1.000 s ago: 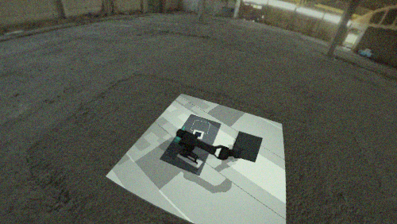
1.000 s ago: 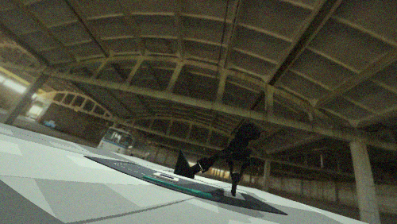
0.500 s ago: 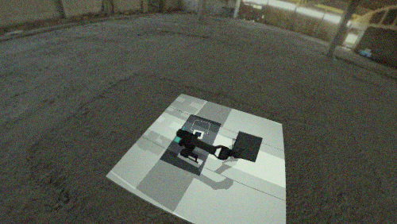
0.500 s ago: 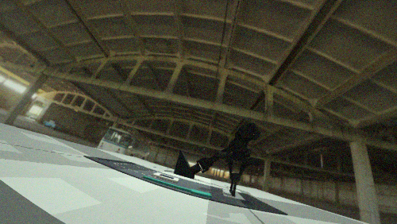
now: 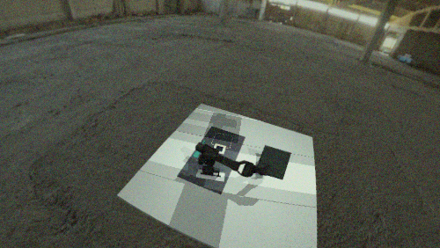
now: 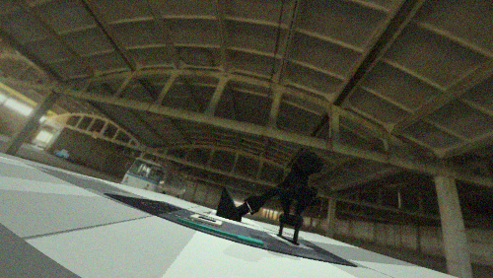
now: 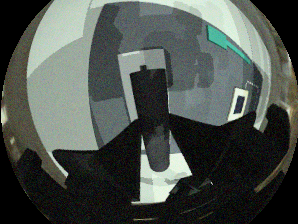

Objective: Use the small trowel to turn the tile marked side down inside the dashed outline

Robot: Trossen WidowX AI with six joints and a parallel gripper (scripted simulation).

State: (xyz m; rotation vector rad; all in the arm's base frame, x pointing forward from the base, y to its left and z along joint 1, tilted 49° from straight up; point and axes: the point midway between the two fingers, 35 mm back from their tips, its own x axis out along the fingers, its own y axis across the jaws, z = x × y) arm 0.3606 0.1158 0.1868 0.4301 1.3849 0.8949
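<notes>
Now: gripper tip 30 mm past the small trowel, 10 mm to the left of it and 30 mm above it. The rest, counted from my gripper tip: light tile 40 mm ahead, 270 mm to the right, 60 mm below; then dark mat 40 mm ahead, 210 mm to the right, 80 mm below; then teal strip 180 mm ahead, 180 mm to the right, 60 mm below.
</notes>
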